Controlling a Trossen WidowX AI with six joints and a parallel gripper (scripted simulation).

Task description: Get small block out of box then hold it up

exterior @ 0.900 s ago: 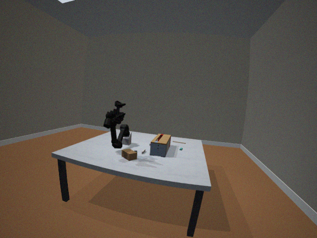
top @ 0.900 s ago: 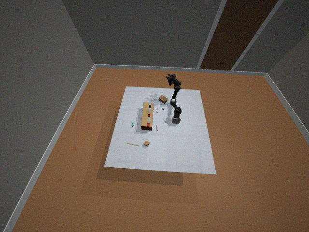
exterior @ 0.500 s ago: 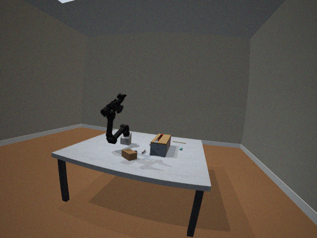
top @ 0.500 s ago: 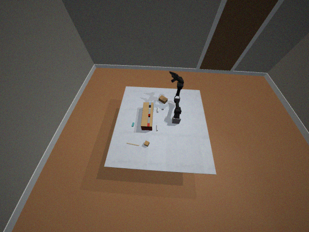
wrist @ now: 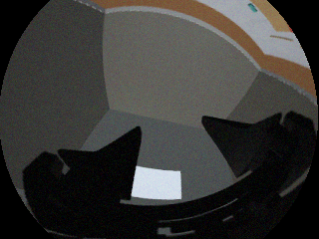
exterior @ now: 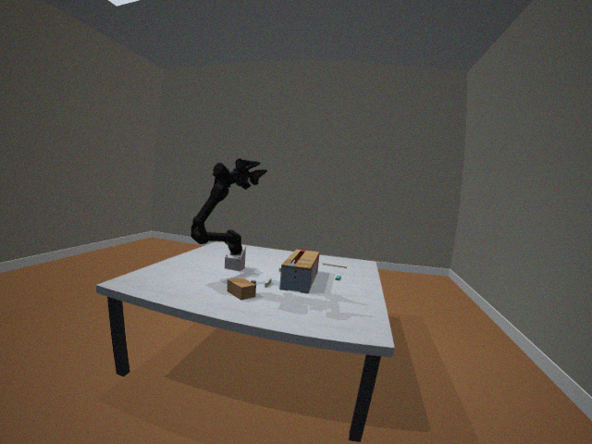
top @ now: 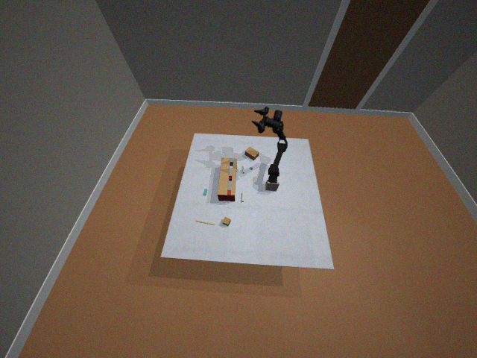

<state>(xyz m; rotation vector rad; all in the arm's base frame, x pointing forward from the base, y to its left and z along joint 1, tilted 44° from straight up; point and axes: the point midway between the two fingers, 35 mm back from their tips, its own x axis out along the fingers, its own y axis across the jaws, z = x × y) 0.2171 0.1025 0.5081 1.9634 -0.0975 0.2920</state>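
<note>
Now: gripper tip 52 cm above the long box, 21 cm to the right of it and 17 cm short of it. From my gripper tip the other things lie so: grey bit: 58 cm below, 6 cm to the left, 2 cm behind; then red block: 50 cm below, 21 cm to the left, 18 cm ahead; then teal piece: 58 cm below, 42 cm ahead, 30 cm to the left.
</note>
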